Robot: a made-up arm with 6 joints. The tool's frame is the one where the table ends. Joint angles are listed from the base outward.
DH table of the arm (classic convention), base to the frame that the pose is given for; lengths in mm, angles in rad. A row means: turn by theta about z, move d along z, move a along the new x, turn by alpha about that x. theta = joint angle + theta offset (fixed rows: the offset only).
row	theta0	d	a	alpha
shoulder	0	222.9	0	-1.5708
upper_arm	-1.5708	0	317.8	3.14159
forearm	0	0	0	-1.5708
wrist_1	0	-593.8	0	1.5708
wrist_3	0	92.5	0	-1.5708
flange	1.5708	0	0	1.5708
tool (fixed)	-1.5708	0	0	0
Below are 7 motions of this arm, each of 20 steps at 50 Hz.
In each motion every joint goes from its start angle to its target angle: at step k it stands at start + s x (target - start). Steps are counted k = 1, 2, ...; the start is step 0. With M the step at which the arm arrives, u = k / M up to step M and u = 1 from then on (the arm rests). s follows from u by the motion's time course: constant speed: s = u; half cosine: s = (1 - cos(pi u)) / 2; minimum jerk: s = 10 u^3 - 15 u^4 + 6 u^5.
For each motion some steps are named. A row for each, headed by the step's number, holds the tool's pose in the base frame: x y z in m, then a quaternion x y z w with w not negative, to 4 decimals.
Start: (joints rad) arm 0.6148 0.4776 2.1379 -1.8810 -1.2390 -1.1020
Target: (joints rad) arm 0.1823 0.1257 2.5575 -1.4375 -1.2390 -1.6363
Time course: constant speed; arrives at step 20
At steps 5, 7, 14, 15, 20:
5: 0.0281 0.0366 1.1124 0.2803 0.3743 0.8385 0.2798
7: -0.0181 0.0069 1.1089 0.2852 0.3553 0.8336 0.3123
14: -0.1922 -0.0620 1.0667 0.3046 0.2792 0.8114 0.4134
15: -0.2178 -0.0672 1.0569 0.3074 0.2673 0.8078 0.4260
20: -0.3428 -0.0757 0.9947 0.3195 0.2048 0.7901 0.4814

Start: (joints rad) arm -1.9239 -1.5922 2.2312 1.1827 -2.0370 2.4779
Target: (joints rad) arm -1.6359 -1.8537 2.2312 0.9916 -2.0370 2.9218
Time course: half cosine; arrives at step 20
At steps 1, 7, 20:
1: 0.2162 0.6920 -0.2257 0.2625 -0.2012 0.9331 0.1413
7: 0.1497 0.6771 -0.2737 0.2813 -0.2207 0.9216 0.1509
20: -0.0121 0.5932 -0.3919 0.3076 -0.2635 0.8940 0.1915

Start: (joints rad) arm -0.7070 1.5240 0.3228 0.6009 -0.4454 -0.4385
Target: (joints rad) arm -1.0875 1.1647 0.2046 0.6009 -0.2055 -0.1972
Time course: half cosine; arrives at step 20
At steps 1, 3, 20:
1: 0.3915 -0.4366 -0.2959 0.1258 0.7069 -0.2835 0.6357
3: 0.3878 -0.4477 -0.2873 0.1275 0.6999 -0.2865 0.6418
20: 0.2463 -0.6334 -0.1080 0.1091 0.5579 -0.3760 0.7317

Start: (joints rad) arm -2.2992 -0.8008 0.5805 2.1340 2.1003 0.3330
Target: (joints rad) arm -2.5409 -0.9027 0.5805 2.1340 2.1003 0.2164
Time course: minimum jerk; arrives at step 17
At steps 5, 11, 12, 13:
5: 0.1784 0.1143 1.0389 -0.7881 0.5325 0.2837 0.1220
11: 0.2326 0.1176 1.0246 -0.7382 0.6065 0.2598 0.1400
12: 0.2405 0.1169 1.0224 -0.7308 0.6165 0.2563 0.1422
13: 0.2468 0.1162 1.0206 -0.7248 0.6242 0.2535 0.1440

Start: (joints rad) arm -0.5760 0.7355 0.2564 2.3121 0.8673 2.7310
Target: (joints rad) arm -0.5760 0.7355 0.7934 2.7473 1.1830 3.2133
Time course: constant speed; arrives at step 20
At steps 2, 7, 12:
2: 0.6907 -0.3706 0.2731 0.6402 0.4099 -0.1979 0.6188
7: 0.7091 -0.3746 0.3436 0.5470 0.4309 -0.1617 0.6993
12: 0.7197 -0.3745 0.4149 0.4447 0.4458 -0.1343 0.7651

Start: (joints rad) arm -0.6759 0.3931 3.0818 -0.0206 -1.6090 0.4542
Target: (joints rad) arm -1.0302 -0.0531 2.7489 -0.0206 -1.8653 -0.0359
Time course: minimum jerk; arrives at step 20
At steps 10, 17, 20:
10: -0.3941 0.3108 0.7671 -0.2881 -0.3976 -0.3986 0.7746
17: -0.3777 0.4391 0.7417 -0.2186 -0.3968 -0.4244 0.7840
20: -0.3758 0.4464 0.7398 -0.2145 -0.3970 -0.4260 0.7841

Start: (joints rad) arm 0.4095 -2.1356 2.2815 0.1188 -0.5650 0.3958
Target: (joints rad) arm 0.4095 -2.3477 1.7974 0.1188 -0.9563 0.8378
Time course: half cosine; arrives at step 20
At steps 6, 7, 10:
6: -0.3806 -0.2653 -0.5201 -0.2992 0.8782 0.3130 0.2033
7: -0.3876 -0.2684 -0.5201 -0.2981 0.8803 0.3231 0.1783
10: -0.4103 -0.2782 -0.5187 -0.2887 0.8834 0.3570 0.0938

